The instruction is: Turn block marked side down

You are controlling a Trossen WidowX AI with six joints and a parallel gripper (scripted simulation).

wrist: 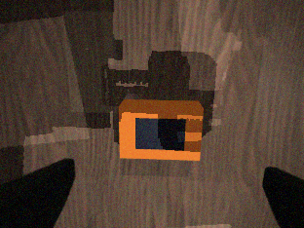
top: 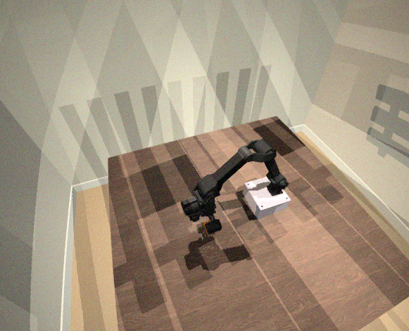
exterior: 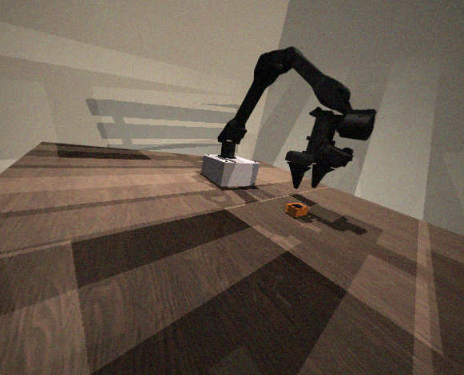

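Right now the orange block is 10 mm behind my gripper tip and 70 mm below it.
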